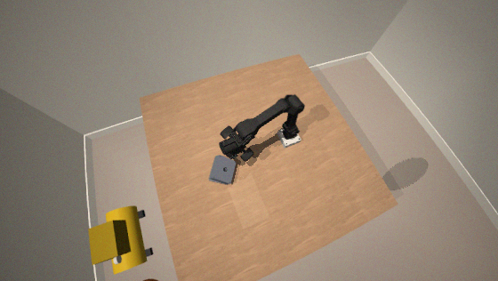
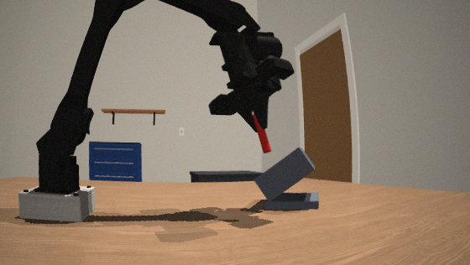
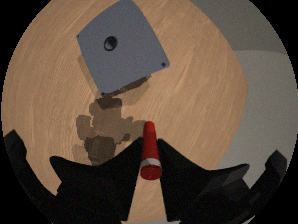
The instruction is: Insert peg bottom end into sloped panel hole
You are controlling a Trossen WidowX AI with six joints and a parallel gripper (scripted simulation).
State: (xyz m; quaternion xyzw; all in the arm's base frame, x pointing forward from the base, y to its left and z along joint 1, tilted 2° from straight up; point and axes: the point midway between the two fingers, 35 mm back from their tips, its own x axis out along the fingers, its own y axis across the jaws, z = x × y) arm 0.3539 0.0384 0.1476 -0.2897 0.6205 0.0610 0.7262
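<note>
My gripper tip is now 90 mm short of the grey sloped panel, 80 mm to the right of it and 80 mm above it. From my gripper tip the other things lie so: red peg 20 mm above; then flat grey base 140 mm below, 100 mm ahead, 80 mm to the left.
</note>
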